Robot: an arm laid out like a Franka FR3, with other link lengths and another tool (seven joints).
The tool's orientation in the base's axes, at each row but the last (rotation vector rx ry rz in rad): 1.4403 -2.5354 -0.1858; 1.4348 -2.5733 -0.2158; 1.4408 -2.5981 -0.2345; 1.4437 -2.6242 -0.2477; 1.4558 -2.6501 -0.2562; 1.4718 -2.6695 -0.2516; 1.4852 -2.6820 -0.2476
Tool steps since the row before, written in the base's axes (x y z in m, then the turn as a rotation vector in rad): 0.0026 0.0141 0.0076 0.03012 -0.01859 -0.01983; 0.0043 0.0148 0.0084 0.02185 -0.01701 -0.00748; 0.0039 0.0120 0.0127 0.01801 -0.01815 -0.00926; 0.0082 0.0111 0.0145 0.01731 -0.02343 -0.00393; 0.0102 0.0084 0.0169 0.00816 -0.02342 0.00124; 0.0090 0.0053 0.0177 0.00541 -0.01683 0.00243; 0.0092 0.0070 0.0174 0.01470 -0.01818 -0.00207
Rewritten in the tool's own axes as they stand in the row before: -0.0124 0.0067 -0.0080 -0.00149 -0.03885 0.01160; -0.0141 0.0060 -0.0086 0.00256 -0.02852 0.00158; -0.0114 0.0058 -0.0125 0.00542 -0.02633 0.00408; -0.0132 0.0021 -0.0149 0.01047 -0.02743 -0.00140; -0.0123 -0.0007 -0.0175 0.01543 -0.01884 -0.00488; -0.0094 -0.0015 -0.0182 0.01132 -0.01288 -0.00495; -0.0112 -0.0010 -0.0176 0.00761 -0.02212 -0.00192
